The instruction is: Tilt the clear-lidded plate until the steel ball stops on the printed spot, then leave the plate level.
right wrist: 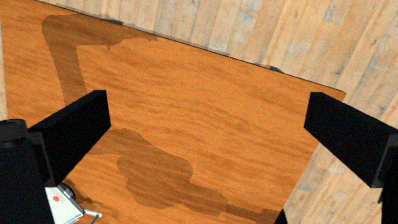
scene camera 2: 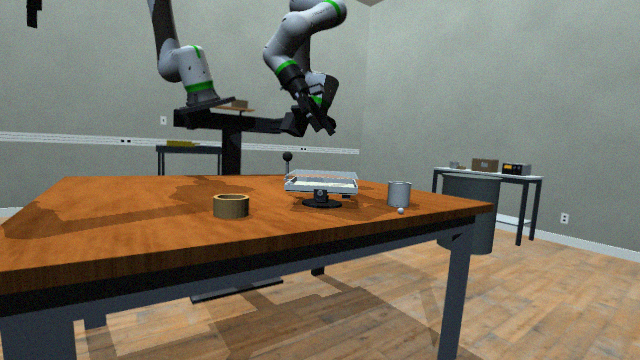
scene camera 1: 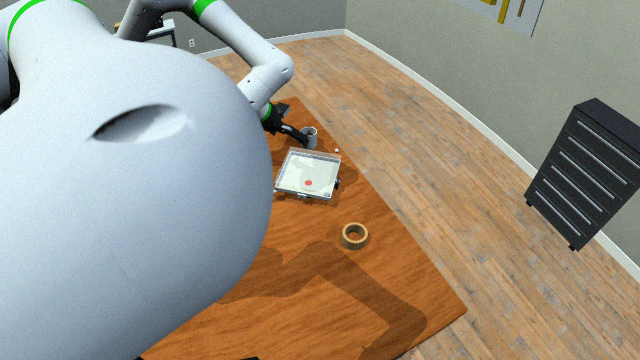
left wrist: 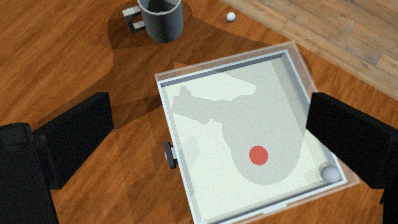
Scene:
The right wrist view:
right gripper: 208, 109
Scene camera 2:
left gripper: 326, 132
tan ring: 228, 206
clear-lidded plate: 335, 182
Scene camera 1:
clear-lidded plate: 307, 173
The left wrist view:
left gripper: 210, 110
clear-lidded plate: 237, 123

